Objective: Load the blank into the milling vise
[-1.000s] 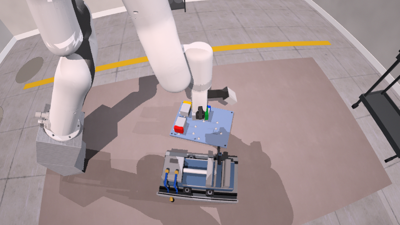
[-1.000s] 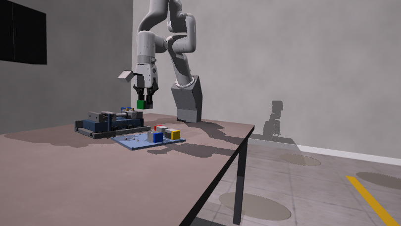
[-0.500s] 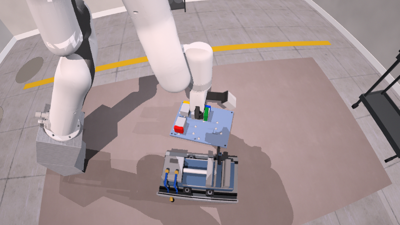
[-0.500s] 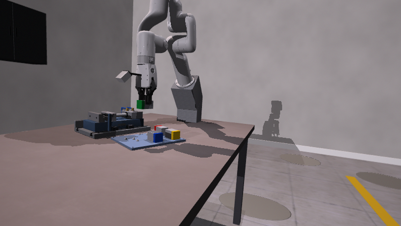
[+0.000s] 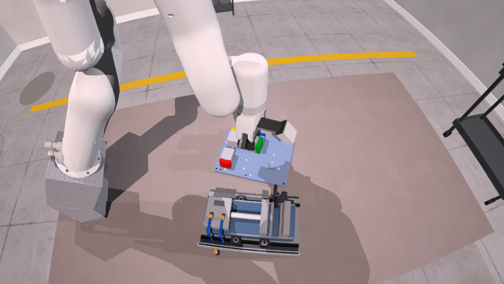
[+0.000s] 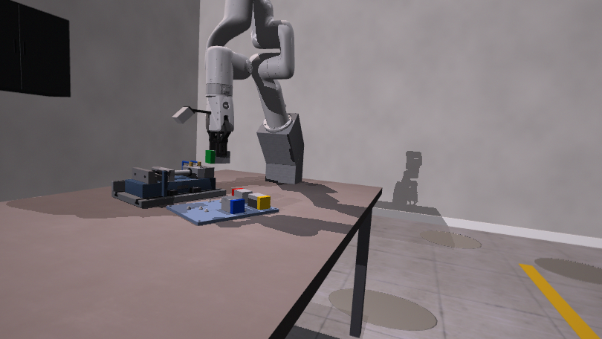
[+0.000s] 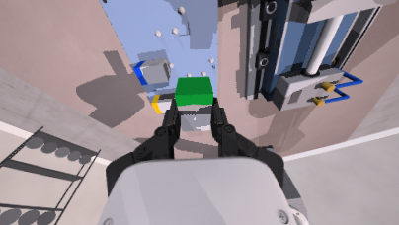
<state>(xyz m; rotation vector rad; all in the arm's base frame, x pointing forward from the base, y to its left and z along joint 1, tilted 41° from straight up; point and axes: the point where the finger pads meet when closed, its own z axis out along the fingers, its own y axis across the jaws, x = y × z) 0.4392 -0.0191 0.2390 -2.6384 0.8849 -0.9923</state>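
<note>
The green-ended blank is 20 mm below my hand. Round my hand: blue infeed plate: 170 mm below, 40 mm to the left, 20 mm ahead; red-ended blank: 150 mm below, 80 mm behind, 50 mm to the left; blue-ended blank: 150 mm below, 80 mm to the left, 50 mm ahead.
</note>
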